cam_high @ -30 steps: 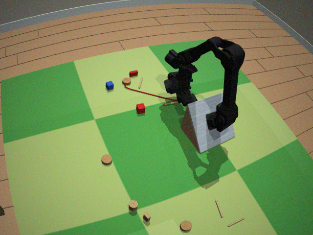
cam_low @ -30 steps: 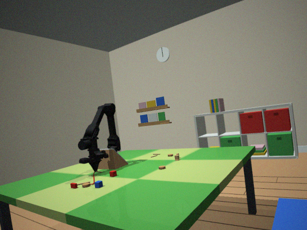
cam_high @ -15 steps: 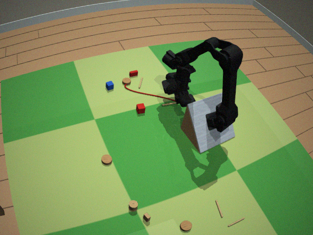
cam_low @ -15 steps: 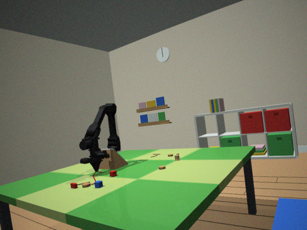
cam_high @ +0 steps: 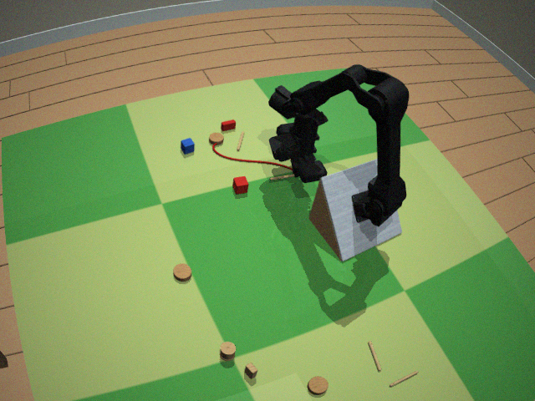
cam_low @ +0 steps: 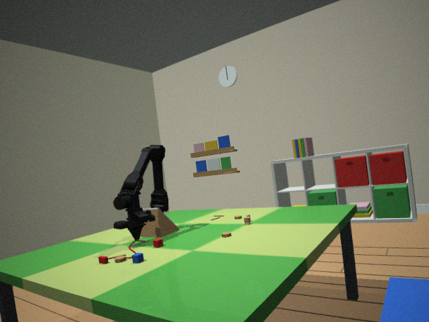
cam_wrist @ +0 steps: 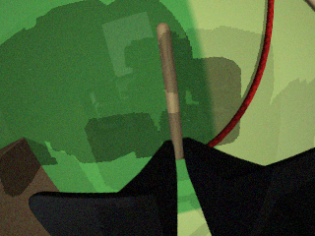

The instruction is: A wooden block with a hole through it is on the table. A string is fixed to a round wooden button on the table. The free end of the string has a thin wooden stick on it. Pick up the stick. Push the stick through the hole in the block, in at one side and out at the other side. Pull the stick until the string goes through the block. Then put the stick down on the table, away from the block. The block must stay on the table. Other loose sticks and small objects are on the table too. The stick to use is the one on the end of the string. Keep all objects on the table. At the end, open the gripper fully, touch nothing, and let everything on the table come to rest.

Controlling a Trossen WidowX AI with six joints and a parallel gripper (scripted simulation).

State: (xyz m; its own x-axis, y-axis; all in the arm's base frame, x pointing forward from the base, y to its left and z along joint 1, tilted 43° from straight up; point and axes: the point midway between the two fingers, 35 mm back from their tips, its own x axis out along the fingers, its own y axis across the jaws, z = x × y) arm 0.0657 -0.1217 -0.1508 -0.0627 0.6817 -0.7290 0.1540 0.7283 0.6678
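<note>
Now: the red block 140 mm ahead of my gripper tip and 20 mm to the right of it. From my gripper tip the other things lie so: blue block 210 mm ahead, 200 mm to the right; thin wooden stick 10 mm ahead; round wooden button 130 mm ahead, 210 mm to the right, 10 mm below.
</note>
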